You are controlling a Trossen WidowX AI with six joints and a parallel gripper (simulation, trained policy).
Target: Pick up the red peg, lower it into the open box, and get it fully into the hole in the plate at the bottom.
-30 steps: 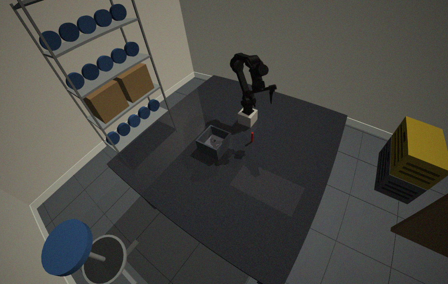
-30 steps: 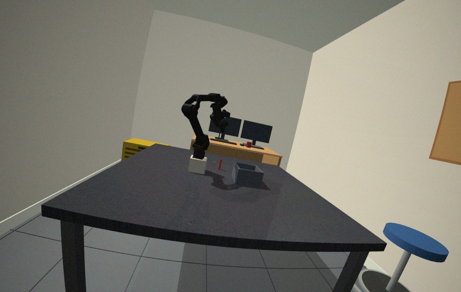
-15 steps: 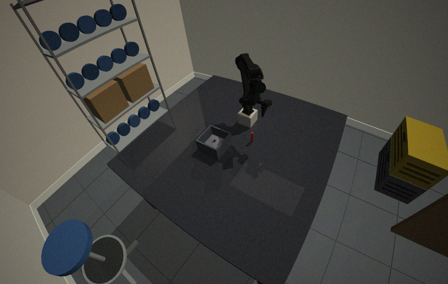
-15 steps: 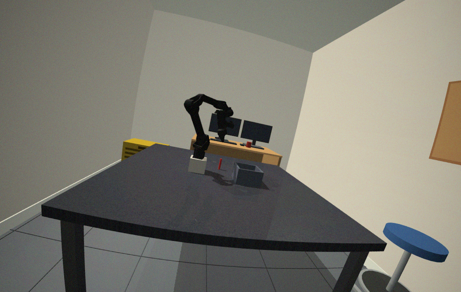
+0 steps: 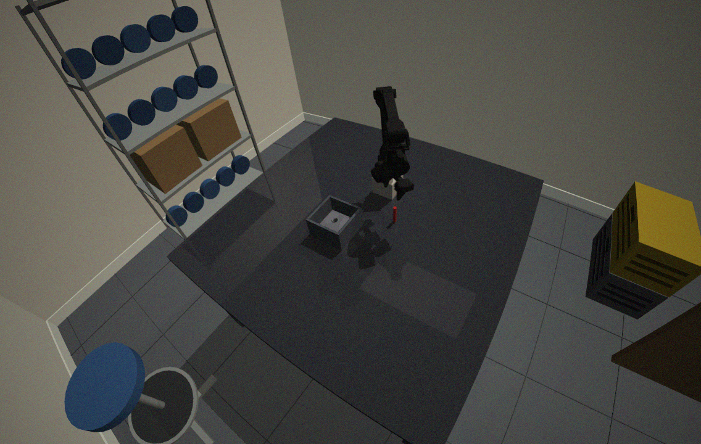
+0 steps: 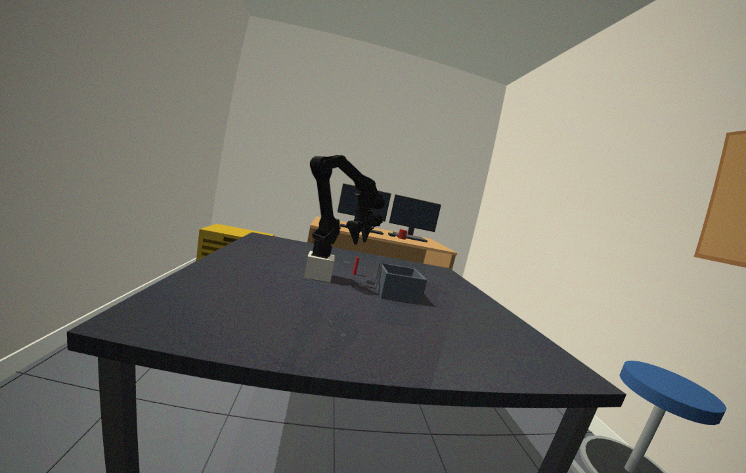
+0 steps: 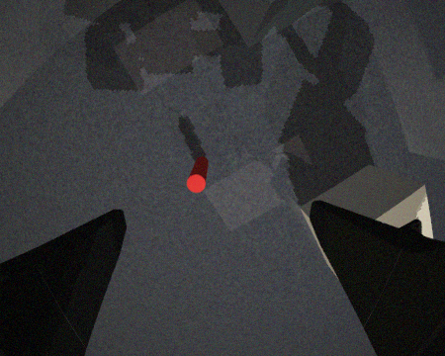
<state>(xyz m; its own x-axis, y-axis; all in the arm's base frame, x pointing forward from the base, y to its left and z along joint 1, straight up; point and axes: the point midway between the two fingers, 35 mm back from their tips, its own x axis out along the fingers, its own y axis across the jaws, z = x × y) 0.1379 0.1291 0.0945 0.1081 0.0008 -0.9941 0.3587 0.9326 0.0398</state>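
My gripper tip is now 20 mm to the right of the red peg and 110 mm above it. Round my gripper tip: plate (190 mm ahead, 140 mm to the right, 100 mm below); grey box (190 mm ahead, 140 mm to the right, 120 mm below).
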